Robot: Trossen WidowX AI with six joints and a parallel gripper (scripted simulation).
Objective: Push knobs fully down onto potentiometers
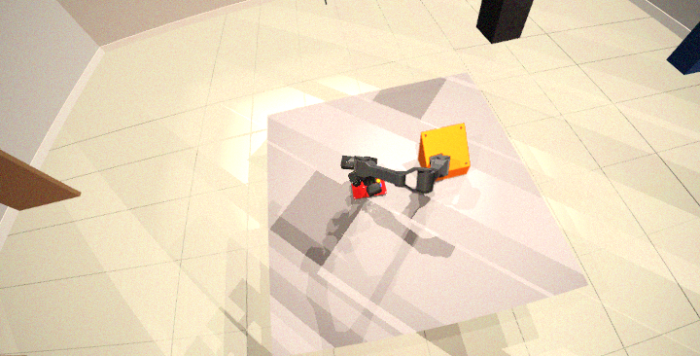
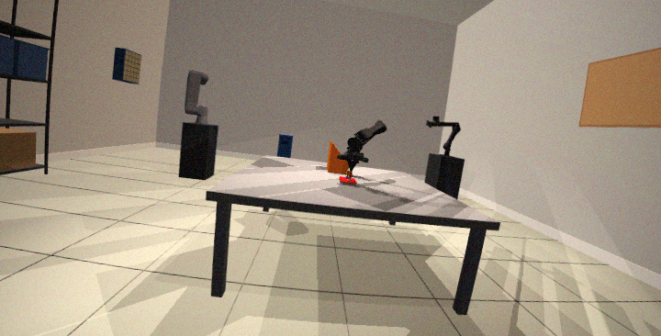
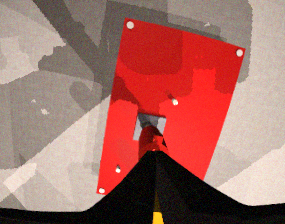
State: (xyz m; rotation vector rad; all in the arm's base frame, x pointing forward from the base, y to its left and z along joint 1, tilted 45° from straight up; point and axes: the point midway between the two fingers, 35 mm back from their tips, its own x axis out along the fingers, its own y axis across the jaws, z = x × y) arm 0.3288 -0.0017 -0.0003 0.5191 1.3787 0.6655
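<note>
Now: gripper tip 20 mm above the red knob. The rest, counted from my gripper tip: potentiometer knob 50 mm behind, 10 mm to the right, 20 mm below.
</note>
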